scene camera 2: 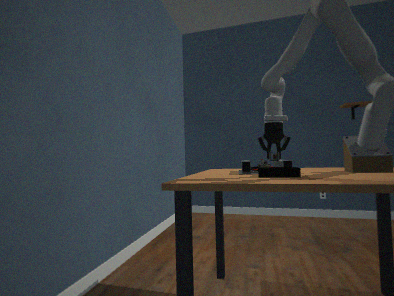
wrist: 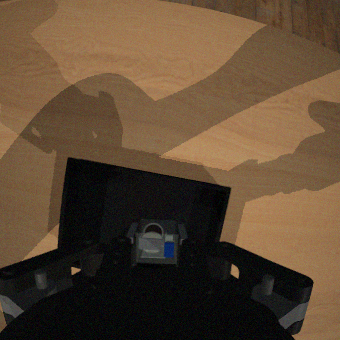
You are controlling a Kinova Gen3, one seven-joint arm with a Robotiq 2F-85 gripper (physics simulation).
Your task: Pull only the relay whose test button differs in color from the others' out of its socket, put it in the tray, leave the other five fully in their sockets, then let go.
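Seen in the pictures: gripper, fingertip midpoint: (scene camera 2: 273,160) (wrist: 157,234); arm's base, link origin: (scene camera 2: 368,143).
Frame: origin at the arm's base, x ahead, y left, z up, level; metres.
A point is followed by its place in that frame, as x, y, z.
My gripper (scene camera 2: 274,157) @[0.420, 0.295, -0.068] (wrist: 157,234) @[0.420, 0.295, -0.068] is shut on a relay (wrist: 150,246) @[0.414, 0.299, -0.032] with a clear housing and a blue test button, held upright between the fingertips. The black tray (scene camera 2: 279,172) @[0.398, 0.338, -0.115] (wrist: 82,200) @[0.334, 0.288, -0.132] lies on the table. In the wrist view the relay is over the near part of the tray. In scene camera 2 the fingertips are low, near the height of the tray's top edge. Whether the relay touches the tray floor cannot be told. The sockets and the other five relays cannot be made out in scene camera 2 and do not show in the wrist view.
Behind the tray in scene camera 2 stand low dark and grey parts (scene camera 2: 287,164) @[0.367, 0.144, -0.091], partly hidden by it. A small dark block (scene camera 2: 246,166) @[0.556, 0.181, -0.097] stands left of the tray on the wooden table (scene camera 2: 220,186) @[0.578, 0.578, -0.144]. The arm's base stands on a box (scene camera 2: 370,164) @[0.016, 0.067, -0.098] at the right.
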